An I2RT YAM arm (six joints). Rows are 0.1 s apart.
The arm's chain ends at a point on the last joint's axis. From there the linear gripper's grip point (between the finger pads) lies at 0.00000 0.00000 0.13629 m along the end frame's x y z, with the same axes.
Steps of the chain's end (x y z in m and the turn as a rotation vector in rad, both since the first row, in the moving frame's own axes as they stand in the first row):
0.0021, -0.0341, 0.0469, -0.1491, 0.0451, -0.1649
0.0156, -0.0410, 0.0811, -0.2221, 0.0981, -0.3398
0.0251, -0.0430, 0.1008, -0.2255, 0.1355, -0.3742
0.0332, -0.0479, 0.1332, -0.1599, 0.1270, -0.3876
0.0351, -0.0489, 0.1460, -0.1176, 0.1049, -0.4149
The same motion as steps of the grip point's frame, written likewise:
0.0099, -0.0145, 0.0453, -0.1491, 0.0451, -0.1649
0.0337, -0.0138, 0.0771, -0.2221, 0.0981, -0.3398
0.0486, -0.0167, 0.0962, -0.2255, 0.1355, -0.3742
0.0541, -0.0301, 0.1304, -0.1599, 0.1270, -0.3876
0.0522, -0.0363, 0.1443, -0.1176, 0.1049, -0.4149

